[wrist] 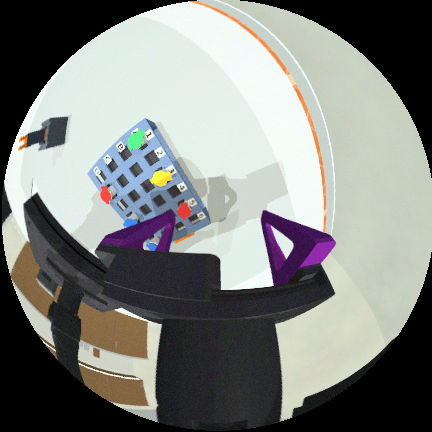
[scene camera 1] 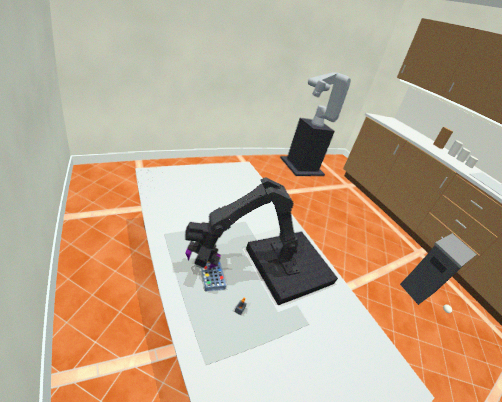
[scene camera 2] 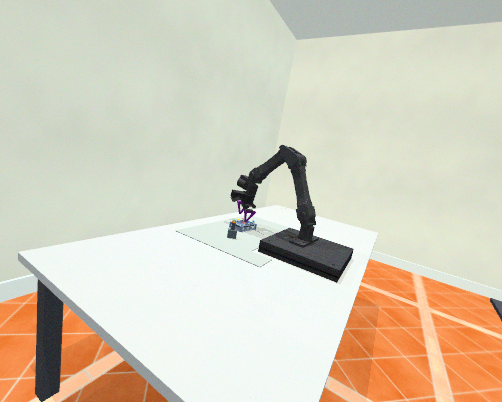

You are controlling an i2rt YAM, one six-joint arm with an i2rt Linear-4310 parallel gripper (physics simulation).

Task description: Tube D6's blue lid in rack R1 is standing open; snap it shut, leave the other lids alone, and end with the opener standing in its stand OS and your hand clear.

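Seen in the pictures: gripper, fingertip midpoint: [wrist: 217,214] [scene camera 2: 242,217]; arm's base, origin of the base link: [wrist: 74,284] [scene camera 1: 284,257] [scene camera 2: 304,240].
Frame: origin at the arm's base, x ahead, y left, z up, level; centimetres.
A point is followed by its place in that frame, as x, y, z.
The blue rack R1 [scene camera 1: 215,288] @(35.3, 6.8, -4.7) [scene camera 2: 247,227] @(32.3, 0.9, -3.7) [wrist: 141,158] @(37.4, 4.4, -1.9) lies on the mat. In the wrist view a blue lid [wrist: 151,246] @(31.8, -3.2, -0.5) near the D6 corner shows through the left finger's frame; it is partly hidden, and I cannot tell whether it stands open. Another blue lid [wrist: 130,223] @(32.3, 0.4, -0.7) shows farther up column D, partly behind that finger. My gripper [scene camera 1: 202,260] @(40.2, -4.3, -1.0) [scene camera 2: 243,217] @(40.2, -4.3, -1.0) [wrist: 217,214] @(40.2, -4.3, -1.0) is open and empty, above the rack's row 6 end. The opener [scene camera 1: 243,301] @(28.7, 19.3, 3.3) [scene camera 2: 234,222] @(28.1, 18.6, 2.6) [wrist: 35,136], with orange prongs, stands in its dark stand OS [scene camera 1: 240,308] [scene camera 2: 232,234] @(27.2, 19.6, -2.9) [wrist: 56,132] @(29.3, 17.4, -2.9).
The rack also holds a green lid [wrist: 136,140] @(38.5, 5.7, -0.7) at A1, a yellow lid [wrist: 161,178] @(38.2, 1.9, -0.7) near A3, a red lid [wrist: 184,210] @(37.9, -1.8, -0.7) near A5 and a red lid [wrist: 105,194] @(32.6, 4.4, -0.7) near D2. The arm's black base [scene camera 1: 295,272] @(-0.7, 9.8, 0.8) [scene camera 2: 305,252] @(-6.6, 14.0, -0.1) stands beside the mat [scene camera 1: 215,345] @(41.9, 30.6, -4.9).
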